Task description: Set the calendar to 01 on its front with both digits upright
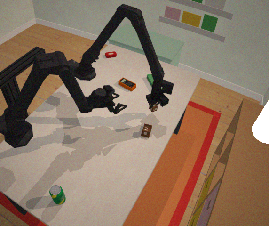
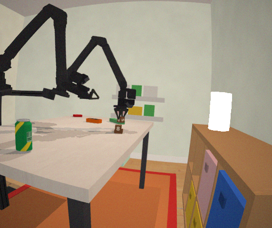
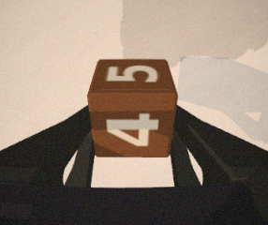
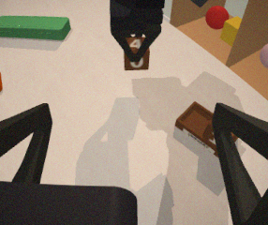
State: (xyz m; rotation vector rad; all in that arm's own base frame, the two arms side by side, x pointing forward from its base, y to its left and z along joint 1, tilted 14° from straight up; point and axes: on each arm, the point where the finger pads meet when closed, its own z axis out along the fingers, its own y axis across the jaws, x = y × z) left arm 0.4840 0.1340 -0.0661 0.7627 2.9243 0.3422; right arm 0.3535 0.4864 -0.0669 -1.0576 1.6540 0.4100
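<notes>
Right now my left hand is 160 mm to the left of the brown tray, 70 mm above it and 40 mm short of it. Round my left hand: red item (610 mm behind, 450 mm to the left, 60 mm below); then brown number cube (180 mm to the right, 40 mm below, 40 mm ahead); then orange multimeter (280 mm behind, 160 mm to the left, 60 mm below).
</notes>
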